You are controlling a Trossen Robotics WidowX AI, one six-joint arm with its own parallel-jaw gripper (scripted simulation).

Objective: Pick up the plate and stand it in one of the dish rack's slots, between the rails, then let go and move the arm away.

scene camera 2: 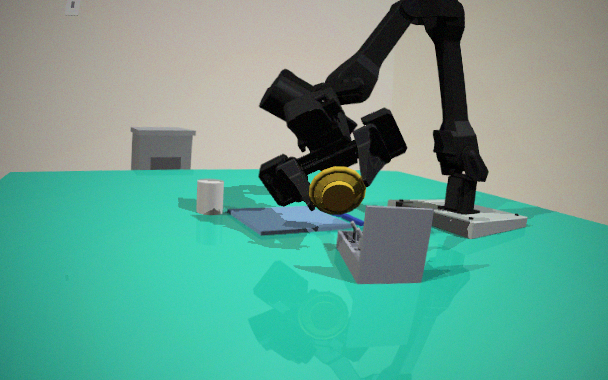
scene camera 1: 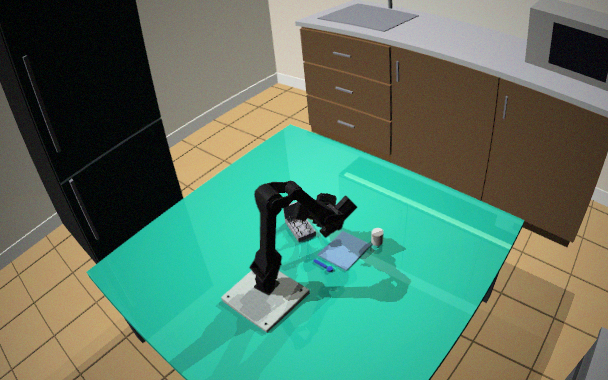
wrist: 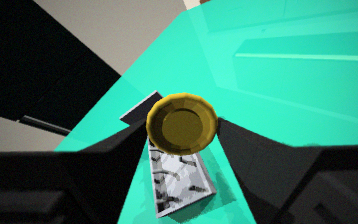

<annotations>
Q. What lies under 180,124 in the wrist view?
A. A yellow plate.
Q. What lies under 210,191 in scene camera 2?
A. A white cup.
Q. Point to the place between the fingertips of my gripper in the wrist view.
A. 181,122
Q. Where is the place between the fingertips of my gripper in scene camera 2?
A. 338,196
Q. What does my gripper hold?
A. A yellow plate.
</annotations>
